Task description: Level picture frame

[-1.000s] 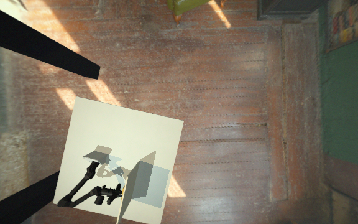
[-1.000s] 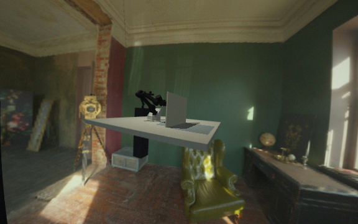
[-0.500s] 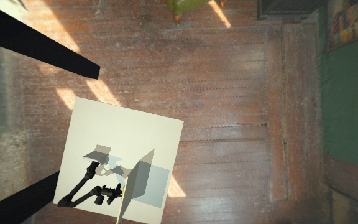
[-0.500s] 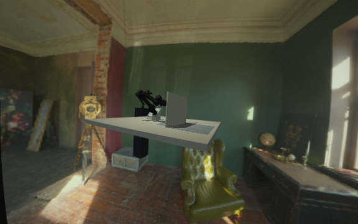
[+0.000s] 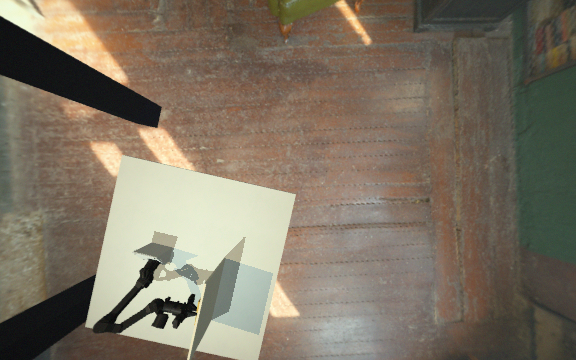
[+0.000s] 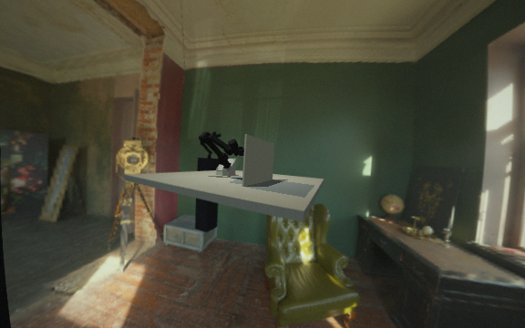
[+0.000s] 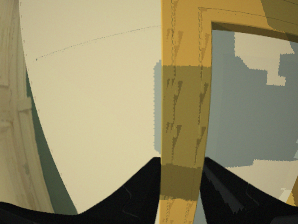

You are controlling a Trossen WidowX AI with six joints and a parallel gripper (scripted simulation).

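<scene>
Right now the yellow picture frame is 10 mm ahead of my gripper tip, 10 mm to the left of it and 50 mm below it. Round my gripper tip: cream wall panel: 20 mm ahead, 10 mm to the left, 70 mm below.
</scene>
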